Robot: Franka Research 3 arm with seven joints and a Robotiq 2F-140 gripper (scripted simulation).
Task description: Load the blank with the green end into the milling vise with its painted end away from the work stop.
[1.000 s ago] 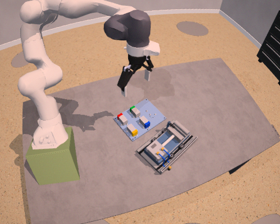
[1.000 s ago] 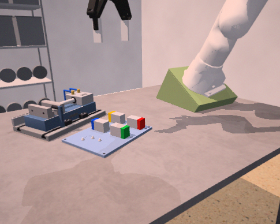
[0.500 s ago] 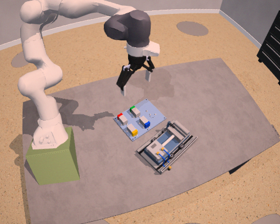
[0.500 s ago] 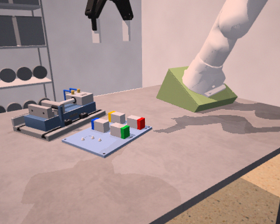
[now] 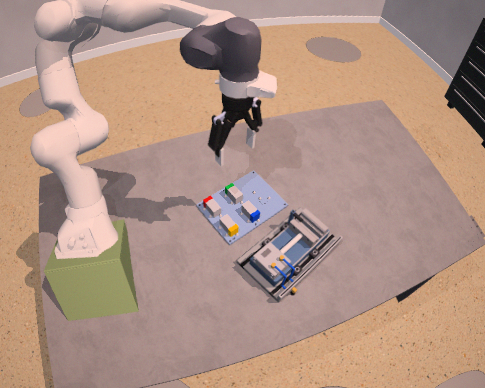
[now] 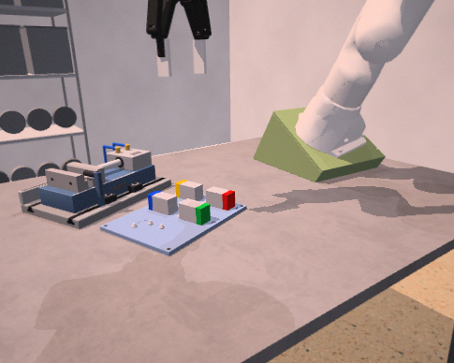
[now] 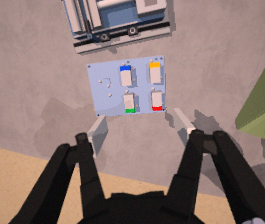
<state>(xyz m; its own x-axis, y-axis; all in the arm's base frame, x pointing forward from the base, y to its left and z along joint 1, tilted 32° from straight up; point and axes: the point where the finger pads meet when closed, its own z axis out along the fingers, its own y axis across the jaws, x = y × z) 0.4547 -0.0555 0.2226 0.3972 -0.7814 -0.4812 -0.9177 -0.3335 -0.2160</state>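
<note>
The green-ended blank is 20 mm ahead of my hand, 60 mm to the left of it and 290 mm below it. From my hand the other things lie so: red-ended blank: 70 mm behind, 20 mm to the left, 290 mm below; then blue-ended blank: 50 mm ahead, 30 mm to the right, 290 mm below; then yellow-ended blank: 30 mm behind, 60 mm to the right, 290 mm below.
</note>
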